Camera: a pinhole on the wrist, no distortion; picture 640 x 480 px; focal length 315.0 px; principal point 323.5 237.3 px. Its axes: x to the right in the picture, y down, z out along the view. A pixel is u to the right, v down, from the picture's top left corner.
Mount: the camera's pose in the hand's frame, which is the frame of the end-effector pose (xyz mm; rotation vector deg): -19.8 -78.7 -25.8 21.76 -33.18 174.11
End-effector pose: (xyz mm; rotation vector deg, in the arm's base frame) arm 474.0 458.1 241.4 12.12 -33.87 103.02
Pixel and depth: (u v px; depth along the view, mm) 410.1 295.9 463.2
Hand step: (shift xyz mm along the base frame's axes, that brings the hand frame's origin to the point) 262.8 -162.4 411.1
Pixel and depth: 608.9 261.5 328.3
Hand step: 235.5 -316.6 248.9
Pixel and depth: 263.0 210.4 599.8
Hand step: 81.3 -1.1 604.5
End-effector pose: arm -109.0 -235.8 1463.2 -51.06 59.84 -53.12
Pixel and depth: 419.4 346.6 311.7
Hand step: 161.9 -22.2 346.2
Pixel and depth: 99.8 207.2 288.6
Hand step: 213.3 -253.3 116.4
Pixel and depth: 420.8 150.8 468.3
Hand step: 421.2 65.9 256.4
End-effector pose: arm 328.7 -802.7 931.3 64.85 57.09 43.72
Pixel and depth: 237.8 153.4 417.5
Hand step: 410.9 6.8 -129.3
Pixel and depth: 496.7 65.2 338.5
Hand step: 319.6 -249.4 36.6
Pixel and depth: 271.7 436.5 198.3
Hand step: 113.0 -64.9 -258.5
